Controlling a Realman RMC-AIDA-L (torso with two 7-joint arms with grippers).
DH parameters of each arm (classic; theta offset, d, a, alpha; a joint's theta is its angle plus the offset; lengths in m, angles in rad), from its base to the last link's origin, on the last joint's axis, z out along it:
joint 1: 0 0.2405 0 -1.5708
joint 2: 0 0 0 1.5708
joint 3: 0 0.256 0 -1.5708
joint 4: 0 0 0 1.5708
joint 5: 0 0.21 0 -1.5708
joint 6: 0 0 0 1.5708
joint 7: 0 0.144 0 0
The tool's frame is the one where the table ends.
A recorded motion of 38 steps. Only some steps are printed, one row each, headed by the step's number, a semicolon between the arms.
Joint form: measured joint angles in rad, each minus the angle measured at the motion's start. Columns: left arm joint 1, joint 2, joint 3, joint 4, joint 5, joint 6, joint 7; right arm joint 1, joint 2, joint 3, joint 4, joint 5, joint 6, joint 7.
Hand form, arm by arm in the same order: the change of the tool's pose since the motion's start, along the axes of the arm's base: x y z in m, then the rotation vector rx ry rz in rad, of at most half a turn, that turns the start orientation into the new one. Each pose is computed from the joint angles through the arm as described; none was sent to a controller.
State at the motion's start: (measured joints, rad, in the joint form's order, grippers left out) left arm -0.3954 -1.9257 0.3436 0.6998 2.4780 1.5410 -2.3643; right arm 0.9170 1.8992 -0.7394 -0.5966 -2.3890 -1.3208 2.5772
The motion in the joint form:
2: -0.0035 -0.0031 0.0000 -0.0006 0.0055 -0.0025 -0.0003; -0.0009 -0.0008 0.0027 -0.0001 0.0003 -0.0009 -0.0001
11: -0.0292 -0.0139 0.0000 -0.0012 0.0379 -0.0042 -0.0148; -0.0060 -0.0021 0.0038 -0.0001 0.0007 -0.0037 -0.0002
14: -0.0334 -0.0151 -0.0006 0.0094 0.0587 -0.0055 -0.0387; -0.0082 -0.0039 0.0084 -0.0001 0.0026 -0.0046 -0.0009
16: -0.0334 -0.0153 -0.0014 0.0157 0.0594 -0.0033 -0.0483; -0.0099 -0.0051 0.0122 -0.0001 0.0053 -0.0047 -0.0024
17: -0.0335 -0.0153 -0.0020 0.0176 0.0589 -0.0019 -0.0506; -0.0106 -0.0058 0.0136 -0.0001 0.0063 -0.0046 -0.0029
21: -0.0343 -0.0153 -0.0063 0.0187 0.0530 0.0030 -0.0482; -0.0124 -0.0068 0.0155 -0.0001 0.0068 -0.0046 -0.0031
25: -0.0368 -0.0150 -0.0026 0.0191 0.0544 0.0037 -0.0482; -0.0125 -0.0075 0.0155 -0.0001 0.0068 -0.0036 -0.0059
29: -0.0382 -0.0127 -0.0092 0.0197 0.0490 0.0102 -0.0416; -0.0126 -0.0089 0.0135 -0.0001 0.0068 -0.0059 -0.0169
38: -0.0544 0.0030 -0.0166 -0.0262 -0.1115 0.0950 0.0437; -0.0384 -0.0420 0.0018 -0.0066 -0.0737 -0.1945 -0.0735
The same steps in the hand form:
2: 0.0006 0.0008 -0.0017 -0.0041 0.0014 -0.0006; 0.0004 0.0000 0.0006 0.0015 0.0020 -0.0015
11: 0.0061 0.0069 -0.0082 -0.0315 0.0045 -0.0031; 0.0027 -0.0012 0.0012 0.0005 0.0031 -0.0067
14: 0.0054 0.0073 -0.0070 -0.0392 0.0146 0.0179; 0.0036 -0.0013 0.0025 0.0042 0.0072 -0.0094
16: 0.0056 0.0076 -0.0057 -0.0366 0.0140 0.0246; 0.0041 -0.0012 0.0035 0.0079 0.0114 -0.0105
17: 0.0058 0.0078 -0.0053 -0.0355 0.0130 0.0257; 0.0044 -0.0011 0.0040 0.0097 0.0127 -0.0111
21: 0.0069 0.0083 -0.0046 -0.0303 0.0063 0.0208; 0.0052 -0.0013 0.0047 0.0117 0.0139 -0.0132
25: 0.0077 0.0092 -0.0048 -0.0346 0.0088 0.0171; 0.0054 -0.0011 0.0051 0.0131 0.0122 -0.0108
29: 0.0087 0.0099 -0.0031 -0.0285 0.0039 0.0085; 0.0055 -0.0013 0.0054 0.0104 0.0063 0.0001
38: 0.0351 0.0214 -0.0007 0.0277 -0.1328 -0.1467; 0.0232 -0.0301 0.0130 -0.1738 -0.0645 0.0267

